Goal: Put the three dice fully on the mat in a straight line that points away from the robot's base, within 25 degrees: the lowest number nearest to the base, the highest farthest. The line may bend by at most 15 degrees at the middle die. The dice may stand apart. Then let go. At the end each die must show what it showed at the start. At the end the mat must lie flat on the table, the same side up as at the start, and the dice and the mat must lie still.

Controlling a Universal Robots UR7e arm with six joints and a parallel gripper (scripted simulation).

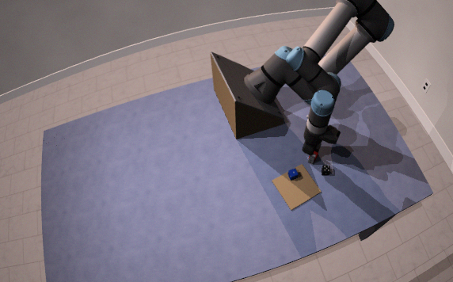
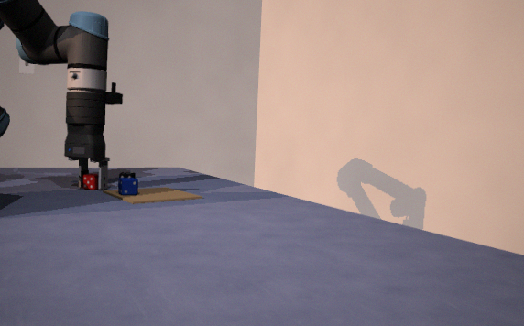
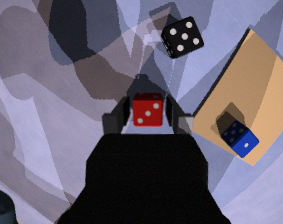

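My gripper is now right at the red die. From my hand the other things lie so: blue die: 110 mm to the right, 50 mm ahead; then tan mat: 110 mm to the right, 100 mm ahead, 20 mm below; then black die: 80 mm ahead, 20 mm to the left.
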